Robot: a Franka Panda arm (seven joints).
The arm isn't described. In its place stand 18 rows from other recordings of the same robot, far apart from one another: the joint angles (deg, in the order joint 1, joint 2, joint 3, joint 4, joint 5, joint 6, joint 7), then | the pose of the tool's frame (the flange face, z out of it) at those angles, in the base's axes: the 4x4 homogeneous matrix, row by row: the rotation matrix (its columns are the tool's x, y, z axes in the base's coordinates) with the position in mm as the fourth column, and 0 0 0 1 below.
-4.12, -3.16, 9.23, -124.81, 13.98, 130.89, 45.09 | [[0.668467 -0.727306 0.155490 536.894], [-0.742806 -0.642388 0.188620 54.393], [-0.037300 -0.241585 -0.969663 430.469], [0 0 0 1]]
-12.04, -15.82, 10.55, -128.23, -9.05, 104.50, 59.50 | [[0.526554 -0.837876 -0.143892 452.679], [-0.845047 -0.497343 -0.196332 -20.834], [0.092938 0.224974 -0.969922 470.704], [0 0 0 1]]
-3.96, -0.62, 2.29, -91.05, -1.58, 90.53, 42.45 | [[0.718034 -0.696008 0.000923 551.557], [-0.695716 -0.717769 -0.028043 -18.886], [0.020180 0.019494 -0.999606 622.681], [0 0 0 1]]
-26.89, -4.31, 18.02, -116.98, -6.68, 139.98, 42.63 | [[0.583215 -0.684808 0.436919 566.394], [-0.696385 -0.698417 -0.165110 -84.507], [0.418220 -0.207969 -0.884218 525.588], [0 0 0 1]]
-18.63, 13.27, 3.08, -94.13, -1.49, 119.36, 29.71 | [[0.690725 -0.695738 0.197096 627.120], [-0.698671 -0.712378 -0.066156 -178.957], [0.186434 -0.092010 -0.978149 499.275], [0 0 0 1]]
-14.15, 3.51, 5.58, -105.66, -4.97, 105.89, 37.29 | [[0.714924 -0.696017 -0.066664 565.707], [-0.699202 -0.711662 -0.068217 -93.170], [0.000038 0.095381 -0.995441 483.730], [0 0 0 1]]
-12.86, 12.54, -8.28, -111.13, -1.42, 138.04, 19.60 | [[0.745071 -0.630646 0.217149 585.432], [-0.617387 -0.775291 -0.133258 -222.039], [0.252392 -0.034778 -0.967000 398.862], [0 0 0 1]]
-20.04, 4.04, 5.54, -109.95, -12.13, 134.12, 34.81 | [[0.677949 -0.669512 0.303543 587.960], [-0.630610 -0.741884 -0.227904 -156.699], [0.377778 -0.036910 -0.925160 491.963], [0 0 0 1]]
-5.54, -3.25, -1.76, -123.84, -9.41, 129.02, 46.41 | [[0.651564 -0.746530 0.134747 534.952], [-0.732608 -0.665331 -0.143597 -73.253], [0.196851 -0.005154 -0.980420 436.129], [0 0 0 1]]
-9.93, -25.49, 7.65, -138.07, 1.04, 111.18, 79.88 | [[0.116640 -0.992723 -0.029920 410.482], [-0.992554 -0.115450 -0.038841 -12.430], [0.035104 0.034228 -0.998797 471.647], [0 0 0 1]]
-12.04, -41.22, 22.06, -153.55, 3.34, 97.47, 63.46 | [[0.482313 -0.831626 -0.275267 298.088], [-0.874616 -0.439510 -0.204639 52.195], [0.049201 0.339453 -0.939335 414.378], [0 0 0 1]]
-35.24, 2.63, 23.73, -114.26, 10.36, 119.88, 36.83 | [[0.600774 -0.793643 0.095924 559.932], [-0.796392 -0.583744 0.158119 -107.387], [-0.069495 -0.171387 -0.982750 445.588], [0 0 0 1]]
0.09, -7.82, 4.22, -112.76, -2.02, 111.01, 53.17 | [[0.660616 -0.742852 0.108428 528.487], [-0.744270 -0.666967 -0.034876 39.138], [0.098226 -0.057660 -0.993492 540.766], [0 0 0 1]]
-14.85, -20.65, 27.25, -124.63, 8.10, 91.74, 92.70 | [[0.104811 -0.965605 -0.237951 412.887], [-0.993775 -0.092610 -0.061922 122.760], [0.037755 0.242960 -0.969301 502.421], [0 0 0 1]]
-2.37, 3.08, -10.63, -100.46, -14.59, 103.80, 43.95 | [[0.599184 -0.799363 -0.044688 561.824], [-0.781302 -0.571637 -0.250593 -148.974], [0.174770 0.185066 -0.967060 531.147], [0 0 0 1]]
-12.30, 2.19, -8.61, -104.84, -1.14, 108.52, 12.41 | [[0.838787 -0.544225 0.015973 538.409], [-0.543574 -0.838735 -0.032415 -206.136], [0.031038 0.018507 -0.999347 507.628], [0 0 0 1]]
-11.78, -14.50, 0.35, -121.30, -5.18, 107.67, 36.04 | [[0.695397 -0.718624 -0.001386 471.046], [-0.715856 -0.692547 -0.089043 -101.967], [0.063029 0.062913 -0.996027 522.232], [0 0 0 1]]
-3.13, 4.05, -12.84, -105.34, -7.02, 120.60, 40.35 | [[0.580309 -0.799010 0.157558 577.205], [-0.781028 -0.600829 -0.170293 -168.030], [0.230731 -0.024235 -0.972716 506.331], [0 0 0 1]]
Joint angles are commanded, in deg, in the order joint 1, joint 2, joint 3, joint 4, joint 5, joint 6, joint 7. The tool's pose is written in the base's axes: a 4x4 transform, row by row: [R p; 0 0 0 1], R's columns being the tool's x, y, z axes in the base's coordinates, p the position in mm. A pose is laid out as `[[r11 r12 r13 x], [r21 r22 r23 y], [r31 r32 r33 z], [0 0 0 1]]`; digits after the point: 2 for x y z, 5 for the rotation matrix.
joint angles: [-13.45 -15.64 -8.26 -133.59 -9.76 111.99 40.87]
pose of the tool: [[0.52897 -0.83755 -0.13672 412.72], [-0.84859 -0.52382 -0.07424 -178.17], [-0.00944 0.15529 -0.98782 436.00], [0 0 0 1]]
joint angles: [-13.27 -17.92 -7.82 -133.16 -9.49 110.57 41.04]
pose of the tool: [[0.53107 -0.83969 -0.11352 409.00], [-0.84731 -0.52536 -0.07788 -172.36], [0.00575 0.13755 -0.99048 455.19], [0 0 0 1]]
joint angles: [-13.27 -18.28 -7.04 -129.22 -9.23 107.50 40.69]
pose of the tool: [[0.53802 -0.83772 -0.09357 416.32], [-0.84258 -0.53128 -0.08830 -170.35], [0.02426 0.12635 -0.99169 485.98], [0 0 0 1]]
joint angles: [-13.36 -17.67 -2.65 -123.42 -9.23 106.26 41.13]
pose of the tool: [[0.58245 -0.81242 -0.02683 442.05], [-0.80709 -0.57407 -0.13803 -141.68], [0.09673 0.10205 -0.99006 528.72], [0 0 0 1]]
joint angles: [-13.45 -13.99 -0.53 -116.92 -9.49 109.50 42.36]
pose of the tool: [[0.58511 -0.80730 0.07685 478.64], [-0.78883 -0.58857 -0.17700 -131.69], [0.18813 0.04294 -0.98121 558.75], [0 0 0 1]]
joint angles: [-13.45 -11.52 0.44 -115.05 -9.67 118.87 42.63]
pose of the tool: [[0.57922 -0.78289 0.22711 508.40], [-0.75746 -0.61987 -0.20499 -126.01], [0.30126 -0.05329 -0.95205 570.29], [0 0 0 1]]
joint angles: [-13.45 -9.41 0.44 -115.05 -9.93 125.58 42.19]
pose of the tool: [[0.57519 -0.75959 0.30362 525.88], [-0.73517 -0.64277 -0.21533 -127.61], [0.35872 -0.09936 -0.92814 564.11], [0 0 0 1]]
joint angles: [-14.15 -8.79 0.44 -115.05 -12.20 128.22 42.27]
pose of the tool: [[0.56976 -0.75330 0.32850 529.79], [-0.71571 -0.65129 -0.25217 -135.46], [0.40391 -0.09144 -0.91022 563.90], [0 0 0 1]]
